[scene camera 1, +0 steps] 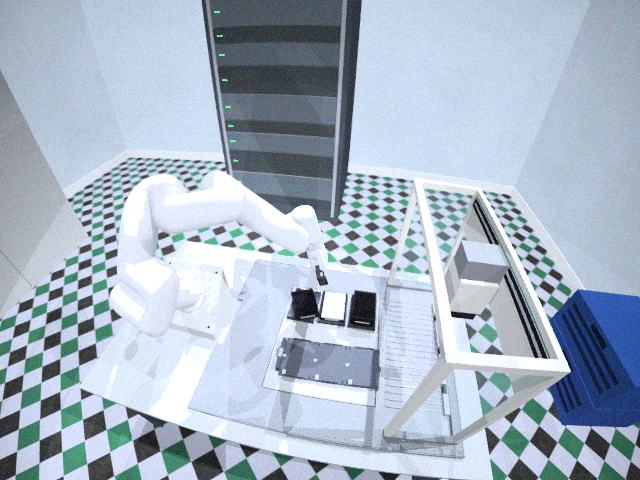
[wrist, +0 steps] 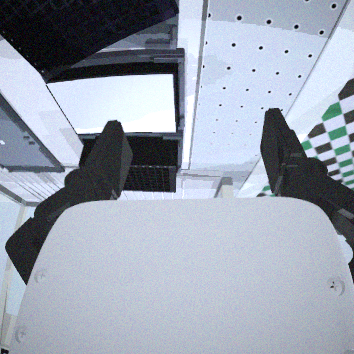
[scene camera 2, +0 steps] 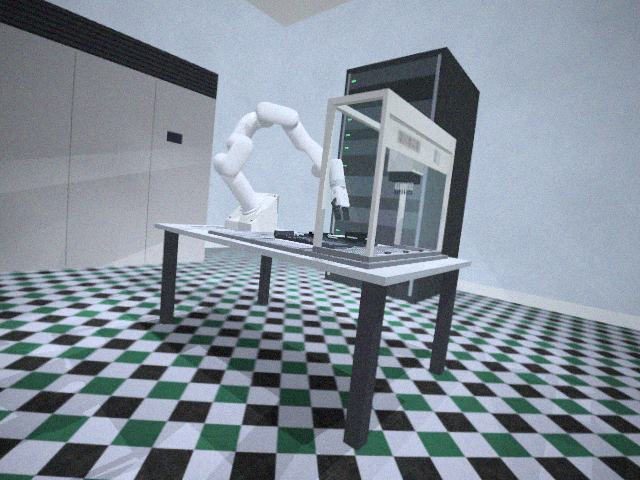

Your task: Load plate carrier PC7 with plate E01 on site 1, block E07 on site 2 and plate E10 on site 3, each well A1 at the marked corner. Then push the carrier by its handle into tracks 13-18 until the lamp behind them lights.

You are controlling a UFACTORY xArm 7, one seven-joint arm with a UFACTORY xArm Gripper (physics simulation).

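Seen in the pictures: gripper, between the fingertips: (scene camera 1: 324, 275) (wrist: 192, 131) (scene camera 2: 342, 220); arm's base, origin of its link: (scene camera 1: 189, 293) (scene camera 2: 252, 206).
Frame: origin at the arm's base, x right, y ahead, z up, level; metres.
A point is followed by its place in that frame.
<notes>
My gripper (scene camera 1: 322, 282) @(x -0.167, y 0.452, z -0.021 m) (scene camera 2: 341, 215) @(x -0.167, y 0.452, z -0.021 m) (wrist: 192, 131) @(x -0.167, y 0.452, z -0.021 m) is open and empty, above the back edge of the row of plates. In scene camera 1, a black plate (scene camera 1: 303, 303) @(x -0.084, y 0.386, z -0.093 m) lies askew in the left holder, a white plate (scene camera 1: 333, 305) @(x -0.087, y 0.496, z -0.092 m) (wrist: 122, 105) @(x -0.099, y 0.495, z -0.092 m) is in the middle one and another black plate (scene camera 1: 363, 308) @(x -0.070, y 0.603, z -0.072 m) (wrist: 150, 177) @(x -0.110, y 0.606, z -0.068 m) in the right one. The askew black plate also shows top left in the wrist view (wrist: 100, 30) @(x -0.104, y 0.415, z -0.090 m). The plate labels and A1 corners are too small to read. The grey carrier (scene camera 1: 330, 362) @(x 0.129, y 0.502, z -0.108 m) (wrist: 25, 140) @(x 0.082, y 0.559, z -0.108 m) lies in front with no plate on it, its left end toward the arm's base. The tracks (scene camera 1: 408, 335) @(x 0.000, y 0.770, z -0.119 m) lie to its right.
A pale open frame (scene camera 1: 447, 310) @(x 0.246, y 0.686, z 0.361 m) (scene camera 2: 384, 170) @(x 0.321, y 0.873, z 0.145 m) stands over the tracks, with a grey pipetting head (scene camera 1: 480, 260) @(x 0.089, y 0.810, z 0.341 m) inside. A small green spot (scene camera 1: 444, 388) shows behind the tracks. A dark rack (scene camera 1: 338, 129) stands behind the table and a blue box (scene camera 1: 599, 356) at the right.
</notes>
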